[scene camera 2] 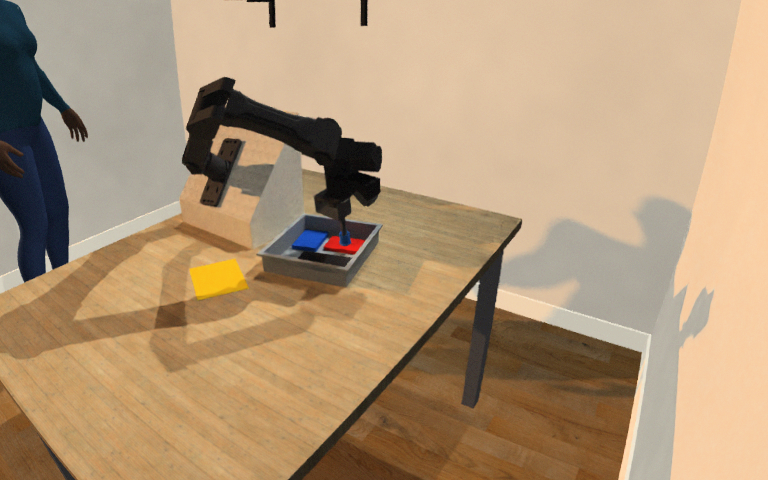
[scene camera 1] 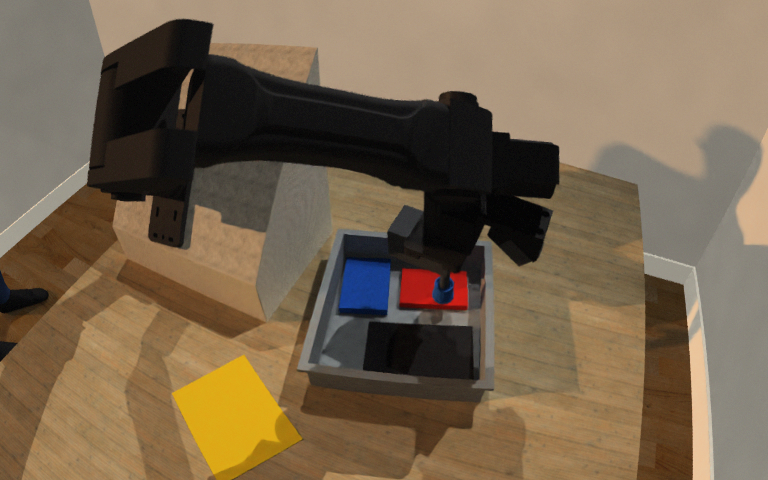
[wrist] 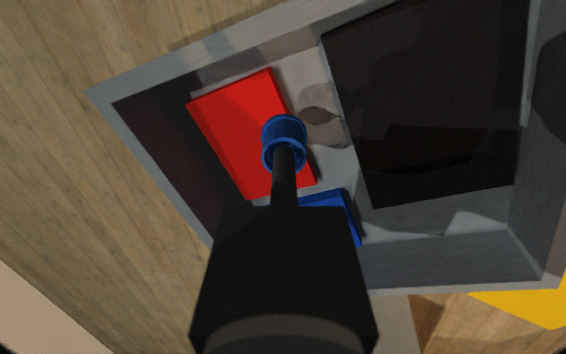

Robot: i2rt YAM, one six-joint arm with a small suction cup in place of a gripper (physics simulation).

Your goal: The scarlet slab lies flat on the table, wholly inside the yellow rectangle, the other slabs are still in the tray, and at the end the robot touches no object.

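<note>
The scarlet slab lies flat in the grey tray. My gripper, a blue suction cup, is open and holds nothing. It is over the scarlet slab, off its middle; whether it touches the slab I cannot tell. A blue slab and a larger black slab also lie in the tray. The wrist hides part of the blue slab in the wrist view. The yellow rectangle lies on the table beside the tray.
The tray's raised walls surround the slabs. A large slanted block under the arm's base stands beside the tray. A person stands behind the table at the left. Walls rise behind the table.
</note>
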